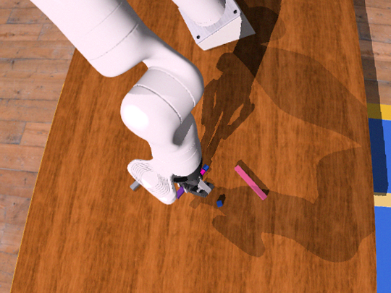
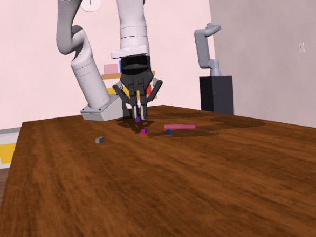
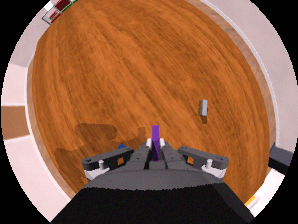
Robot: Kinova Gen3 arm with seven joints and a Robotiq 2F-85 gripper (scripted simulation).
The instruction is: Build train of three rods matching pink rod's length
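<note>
The magenta rod lies 6 cm below my hand, 4 cm behind it and 2 cm to the left of it. Also, from my hand: small blue rod (7 cm to the left, 6 cm below, 2 cm ahead); then grey rod (11 cm to the right, 6 cm below); then purple rod (1 cm below).
</note>
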